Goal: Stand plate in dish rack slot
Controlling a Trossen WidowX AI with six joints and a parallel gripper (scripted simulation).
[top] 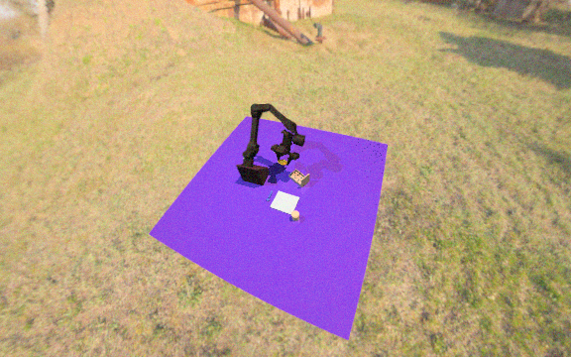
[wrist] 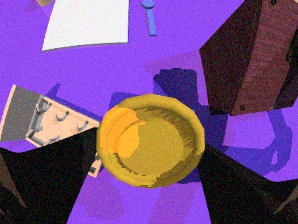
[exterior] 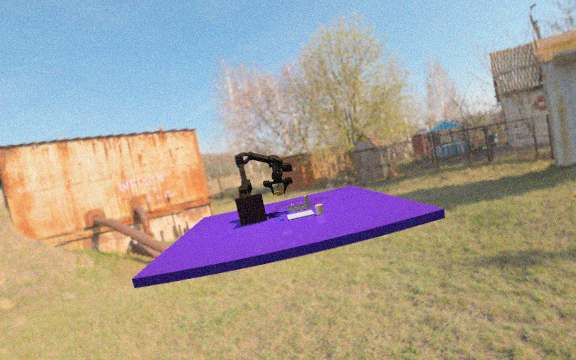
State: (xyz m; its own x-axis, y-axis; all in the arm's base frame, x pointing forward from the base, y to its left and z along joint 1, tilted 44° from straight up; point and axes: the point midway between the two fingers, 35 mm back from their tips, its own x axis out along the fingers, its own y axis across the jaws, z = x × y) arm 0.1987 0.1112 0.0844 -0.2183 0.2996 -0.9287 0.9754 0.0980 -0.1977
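Right now my gripper tip is 110 mm short of the dish rack, 100 mm above it and 10 mm to the right of it. Round my gripper tip: plate (10 mm above); then blue spoon (200 mm to the right, 120 mm below); then cup (250 mm to the right, 220 mm ahead, 100 mm below).
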